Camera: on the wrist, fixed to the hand. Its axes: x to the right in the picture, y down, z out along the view.
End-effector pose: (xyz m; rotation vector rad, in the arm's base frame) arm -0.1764 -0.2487 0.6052 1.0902 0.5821 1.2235
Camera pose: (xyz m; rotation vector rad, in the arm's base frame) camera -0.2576 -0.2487 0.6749 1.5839 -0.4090 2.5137
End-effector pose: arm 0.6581 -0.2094 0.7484 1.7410 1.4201 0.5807
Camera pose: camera 0.6828 -0.2132 0.8525 2.6203 -0.2165 1.2989
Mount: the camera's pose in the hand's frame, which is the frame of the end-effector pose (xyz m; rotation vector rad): -0.0108 0.0987 -0.0400 0.0418 0.0250 1.5538
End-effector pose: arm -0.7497 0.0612 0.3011 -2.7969 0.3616 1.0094
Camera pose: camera -0.7604 -0.0404 0.3331 1.6556 -2.1221 -0.7910
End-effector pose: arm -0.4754 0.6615 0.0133 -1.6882 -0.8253 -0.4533
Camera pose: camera -0.4064 0.6097 -0.0500 -1.7593 0.6043 0.6116
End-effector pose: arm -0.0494 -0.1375 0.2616 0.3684 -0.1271 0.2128
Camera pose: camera -0.0791 -0.0348 0.2567 0.2375 -0.3681 1.7537
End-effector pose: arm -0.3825 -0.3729 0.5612 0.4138 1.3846 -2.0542
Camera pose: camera -0.3138 -0.3585 0.4804 1.0760 0.5507 -0.7525
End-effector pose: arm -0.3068 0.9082 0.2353 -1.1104 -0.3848 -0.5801
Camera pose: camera -0.2547 0.9059 0.1418 -1.0328 0.5175 0.7844
